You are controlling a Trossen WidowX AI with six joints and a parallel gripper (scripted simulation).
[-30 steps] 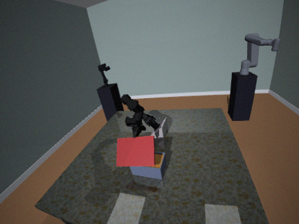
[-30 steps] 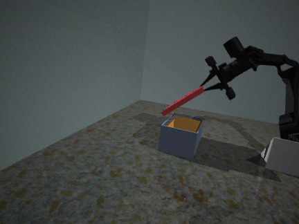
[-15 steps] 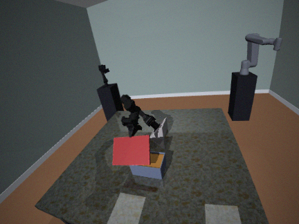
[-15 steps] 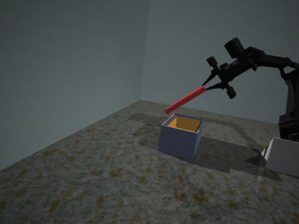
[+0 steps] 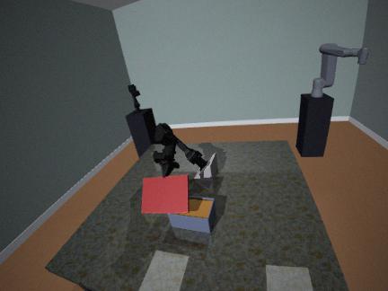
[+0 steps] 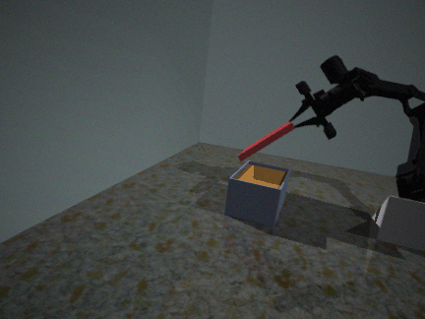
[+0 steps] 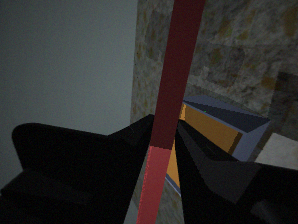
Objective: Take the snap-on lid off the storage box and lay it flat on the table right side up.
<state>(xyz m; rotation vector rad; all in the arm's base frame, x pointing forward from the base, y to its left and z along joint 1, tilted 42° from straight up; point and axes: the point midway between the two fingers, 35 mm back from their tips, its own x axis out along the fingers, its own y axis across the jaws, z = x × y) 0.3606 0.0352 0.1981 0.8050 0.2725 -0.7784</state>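
Now: gripper tip 60 mm short of the lid, 10 mm to the right of it and 50 mm above it. Also, from my gripper tip: storage box: 50 mm ahead, 130 mm to the left, 180 mm below.
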